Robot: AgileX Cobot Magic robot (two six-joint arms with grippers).
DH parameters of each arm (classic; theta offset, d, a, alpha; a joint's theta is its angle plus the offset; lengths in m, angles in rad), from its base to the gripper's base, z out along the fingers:
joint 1: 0 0.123 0 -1.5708
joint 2: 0.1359 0 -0.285 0
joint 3: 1.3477 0 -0.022 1.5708
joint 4: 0 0.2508 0 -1.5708
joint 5: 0 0 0.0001 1.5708
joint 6: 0 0.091 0 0
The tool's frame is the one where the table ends.
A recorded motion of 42 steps. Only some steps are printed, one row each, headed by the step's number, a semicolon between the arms.
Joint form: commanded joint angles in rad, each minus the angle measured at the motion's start. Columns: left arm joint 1, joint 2, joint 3, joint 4, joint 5, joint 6; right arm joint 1, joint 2, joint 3, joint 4, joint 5, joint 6.
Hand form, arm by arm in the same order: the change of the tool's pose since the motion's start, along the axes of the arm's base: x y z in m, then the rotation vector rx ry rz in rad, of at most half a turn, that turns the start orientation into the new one. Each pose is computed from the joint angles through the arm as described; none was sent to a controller.
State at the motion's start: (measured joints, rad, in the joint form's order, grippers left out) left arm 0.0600 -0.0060 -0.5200 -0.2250 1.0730 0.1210; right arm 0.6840 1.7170 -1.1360 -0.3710 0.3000 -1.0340
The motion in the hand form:
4: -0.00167 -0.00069 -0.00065 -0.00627 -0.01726 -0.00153; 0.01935 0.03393 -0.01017 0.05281 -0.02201 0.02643
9: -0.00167 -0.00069 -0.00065 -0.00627 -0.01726 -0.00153; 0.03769 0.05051 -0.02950 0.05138 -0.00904 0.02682
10: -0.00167 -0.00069 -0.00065 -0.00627 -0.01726 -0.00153; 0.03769 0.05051 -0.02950 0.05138 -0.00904 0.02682
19: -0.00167 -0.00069 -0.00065 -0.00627 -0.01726 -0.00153; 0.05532 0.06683 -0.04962 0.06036 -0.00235 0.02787
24: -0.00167 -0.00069 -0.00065 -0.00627 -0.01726 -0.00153; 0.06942 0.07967 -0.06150 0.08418 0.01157 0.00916
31: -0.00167 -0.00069 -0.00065 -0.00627 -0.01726 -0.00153; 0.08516 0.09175 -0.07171 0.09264 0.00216 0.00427
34: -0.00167 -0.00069 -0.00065 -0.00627 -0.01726 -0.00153; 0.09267 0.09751 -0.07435 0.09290 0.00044 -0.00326
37: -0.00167 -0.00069 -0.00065 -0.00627 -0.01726 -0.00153; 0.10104 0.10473 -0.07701 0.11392 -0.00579 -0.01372
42: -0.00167 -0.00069 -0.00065 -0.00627 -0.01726 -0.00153; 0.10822 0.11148 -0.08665 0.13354 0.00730 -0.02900
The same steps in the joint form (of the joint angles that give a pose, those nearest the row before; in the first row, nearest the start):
4: 0.0020 -0.0150 0.0040 -0.0080 -0.0060 0.0000; 0.0310 0.1260 -0.1210 -0.0209 -0.0550 0.0479
9: 0.0020 -0.0150 0.0040 -0.0080 -0.0060 0.0000; 0.0310 0.2340 -0.2080 -0.0151 -0.0660 0.0481
10: 0.0020 -0.0150 0.0040 -0.0080 -0.0060 0.0000; 0.0310 0.2340 -0.2080 -0.0151 -0.0660 0.0481
19: 0.0020 -0.0150 0.0040 -0.0080 -0.0060 0.0000; 0.0310 0.3410 -0.2990 -0.0060 -0.0840 0.0480
24: 0.0020 -0.0150 0.0040 -0.0080 -0.0060 0.0000; 0.0310 0.4210 -0.3880 0.0270 -0.0790 0.0479
31: 0.0020 -0.0150 0.0040 -0.0080 -0.0060 0.0000; 0.0290 0.5020 -0.4890 0.0290 -0.0710 0.0480
34: 0.0020 -0.0150 0.0040 -0.0080 -0.0060 0.0000; 0.0290 0.5390 -0.5470 0.0320 -0.0500 0.0480
37: 0.0020 -0.0150 0.0040 -0.0080 -0.0060 0.0000; 0.0290 0.5810 -0.6110 0.0380 -0.0450 0.0580
42: 0.0020 -0.0150 0.0040 -0.0080 -0.0060 0.0000; 0.0290 0.6320 -0.6690 0.0630 -0.0400 0.0610

